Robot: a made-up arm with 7 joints.
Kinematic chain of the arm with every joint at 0, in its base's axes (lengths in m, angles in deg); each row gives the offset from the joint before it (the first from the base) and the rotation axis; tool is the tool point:
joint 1: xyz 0 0 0.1 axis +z
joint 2: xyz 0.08 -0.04 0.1 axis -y
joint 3: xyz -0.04 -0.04 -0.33 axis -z
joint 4: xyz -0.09 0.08 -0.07 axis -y
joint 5: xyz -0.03 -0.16 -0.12 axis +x
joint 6: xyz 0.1 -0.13 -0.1 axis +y
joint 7: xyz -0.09 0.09 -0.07 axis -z
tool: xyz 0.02 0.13 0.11
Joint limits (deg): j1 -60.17..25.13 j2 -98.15..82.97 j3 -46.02..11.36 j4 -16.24..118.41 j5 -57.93..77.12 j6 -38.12..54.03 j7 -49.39..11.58
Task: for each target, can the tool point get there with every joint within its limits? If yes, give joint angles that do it. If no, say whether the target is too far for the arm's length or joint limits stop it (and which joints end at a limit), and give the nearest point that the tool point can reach.
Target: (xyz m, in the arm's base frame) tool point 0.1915 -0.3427 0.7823
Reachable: no: joint limits stop it (at a limit: joint 2, joint 3, joint 4, joint 5, joint 6, joint 7) | nearest point 0.2288 -0.4094 0.3872 | short by 0.402 m
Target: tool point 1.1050 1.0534 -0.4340
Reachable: no: too far | nearest point 0.6621 0.2818 -0.1186 | short by 0.944 m
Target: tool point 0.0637 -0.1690 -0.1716
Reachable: yes | joints -53.27 17.50 -38.44 73.07 22.64 43.43 3.44
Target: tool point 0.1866 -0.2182 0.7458
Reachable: no: joint limits stop it (at a limit: joint 2, joint 3, joint 4, joint 6, joint 7) | nearest point 0.3003 -0.3512 0.3846 | short by 0.401 m
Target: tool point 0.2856 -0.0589 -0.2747
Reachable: yes | joints 0.85 31.65 4.52 8.13 19.27 34.55 1.40
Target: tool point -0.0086 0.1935 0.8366
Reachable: no: joint limits stop it (at a limit: joint 1, joint 2, joint 4, joint 5, joint 7) | nearest point -0.1825 0.2929 0.5250 | short by 0.370 m
